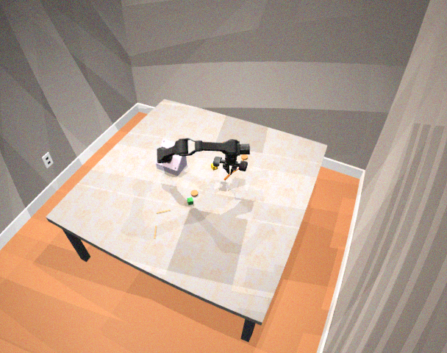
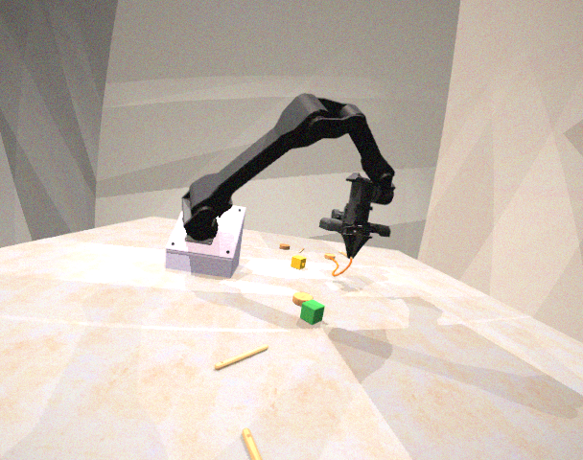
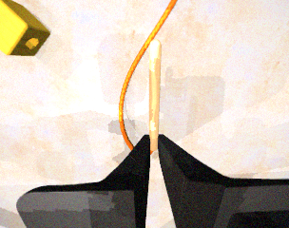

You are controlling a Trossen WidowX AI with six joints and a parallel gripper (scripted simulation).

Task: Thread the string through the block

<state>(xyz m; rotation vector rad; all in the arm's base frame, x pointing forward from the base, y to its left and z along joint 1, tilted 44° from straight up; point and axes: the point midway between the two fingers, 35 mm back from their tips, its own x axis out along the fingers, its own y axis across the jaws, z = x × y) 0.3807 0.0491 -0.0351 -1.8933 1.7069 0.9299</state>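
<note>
Right now my gripper tip is 10 mm to the right of the thin wooden stick. The rest, counted from my gripper tip: yellow wooden block (130 mm behind, 60 mm to the left, 50 mm below); then green cube (130 mm behind, 240 mm to the right, 50 mm below).
</note>
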